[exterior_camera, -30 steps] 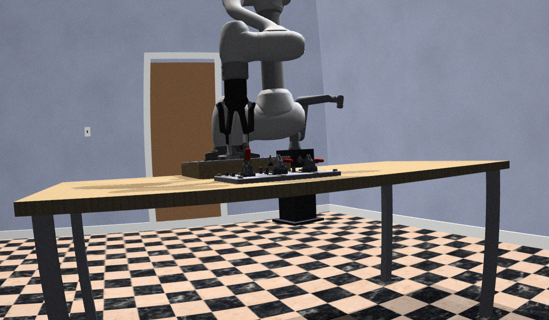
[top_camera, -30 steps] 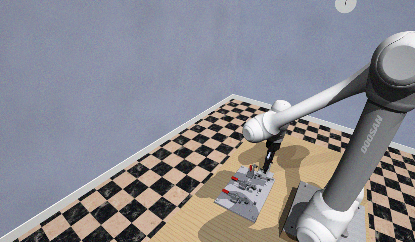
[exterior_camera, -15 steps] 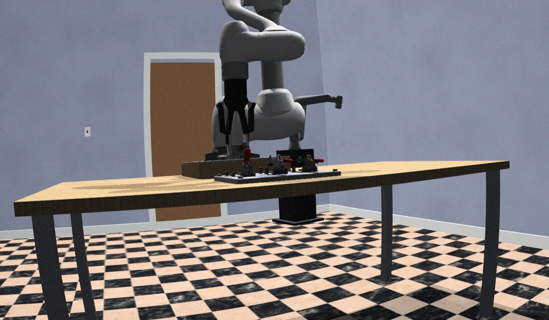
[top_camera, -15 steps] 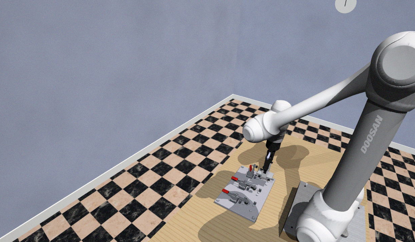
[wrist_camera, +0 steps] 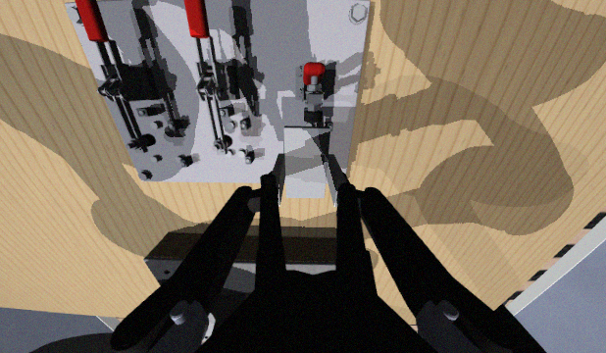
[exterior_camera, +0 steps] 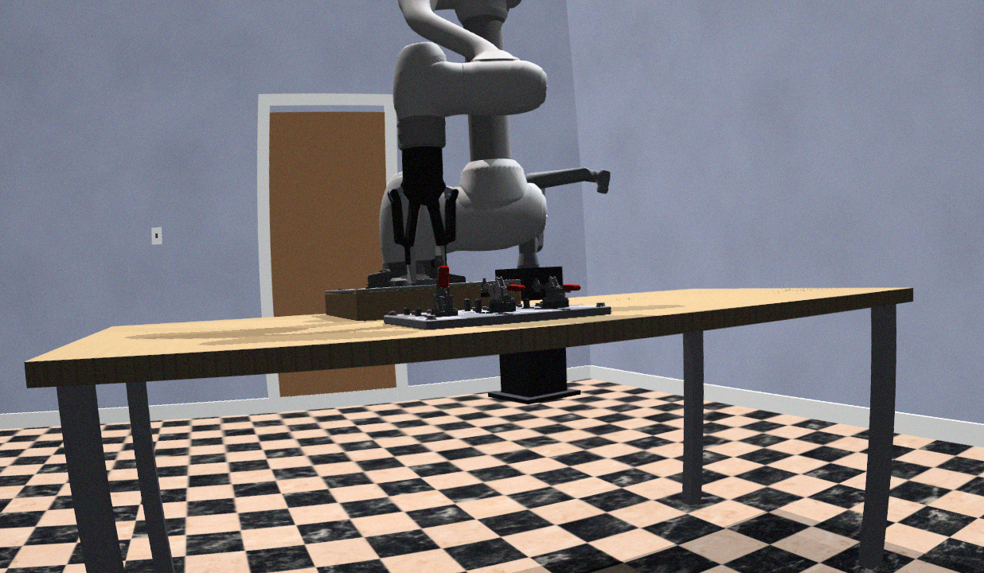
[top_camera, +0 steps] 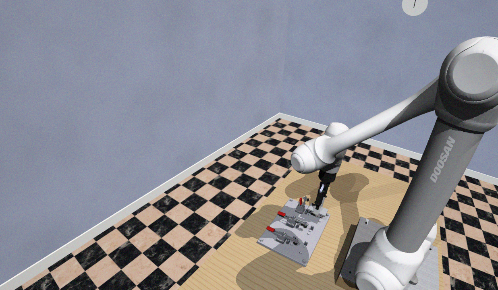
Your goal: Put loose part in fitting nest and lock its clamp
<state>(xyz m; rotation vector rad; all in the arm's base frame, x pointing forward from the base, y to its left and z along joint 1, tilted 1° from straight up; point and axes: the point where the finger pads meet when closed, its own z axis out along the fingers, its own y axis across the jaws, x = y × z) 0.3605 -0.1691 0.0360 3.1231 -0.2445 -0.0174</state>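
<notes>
My hand is 70 mm short of the grey fixture plate, 100 mm to the right of it and 100 mm above it. Round my hand: flat grey part (30 mm below).
</notes>
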